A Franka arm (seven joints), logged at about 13 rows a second.
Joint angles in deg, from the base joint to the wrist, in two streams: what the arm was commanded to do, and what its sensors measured. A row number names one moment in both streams.
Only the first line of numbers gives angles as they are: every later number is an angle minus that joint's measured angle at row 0.
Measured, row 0:
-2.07 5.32 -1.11 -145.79 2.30 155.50 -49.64
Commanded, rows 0 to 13:
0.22 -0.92 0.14 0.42 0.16 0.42 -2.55
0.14 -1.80 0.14 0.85 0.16 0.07 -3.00
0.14 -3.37 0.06 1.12 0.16 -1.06 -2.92
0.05 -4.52 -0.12 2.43 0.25 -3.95 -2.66
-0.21 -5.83 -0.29 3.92 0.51 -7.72 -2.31
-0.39 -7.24 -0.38 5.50 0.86 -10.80 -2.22
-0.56 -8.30 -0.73 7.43 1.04 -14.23 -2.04
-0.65 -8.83 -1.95 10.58 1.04 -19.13 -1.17
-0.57 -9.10 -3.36 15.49 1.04 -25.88 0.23
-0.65 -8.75 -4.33 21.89 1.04 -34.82 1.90
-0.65 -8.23 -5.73 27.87 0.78 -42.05 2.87
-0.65 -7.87 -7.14 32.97 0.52 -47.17 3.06
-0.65 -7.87 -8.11 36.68 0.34 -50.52 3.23
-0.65 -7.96 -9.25 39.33 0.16 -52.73 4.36
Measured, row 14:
-0.63 -9.53 -7.79 32.56 0.20 -47.40 2.18
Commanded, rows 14 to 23:
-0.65 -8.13 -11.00 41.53 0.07 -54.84 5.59
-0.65 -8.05 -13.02 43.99 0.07 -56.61 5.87
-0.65 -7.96 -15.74 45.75 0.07 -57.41 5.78
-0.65 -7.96 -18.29 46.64 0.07 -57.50 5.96
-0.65 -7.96 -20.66 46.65 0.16 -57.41 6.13
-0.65 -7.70 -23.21 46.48 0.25 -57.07 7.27
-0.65 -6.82 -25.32 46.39 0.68 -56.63 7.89
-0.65 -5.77 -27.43 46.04 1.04 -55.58 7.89
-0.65 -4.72 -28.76 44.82 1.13 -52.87 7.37
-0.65 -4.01 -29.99 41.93 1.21 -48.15 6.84
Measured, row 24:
-0.88 -6.54 -28.26 44.03 0.27 -53.41 6.18
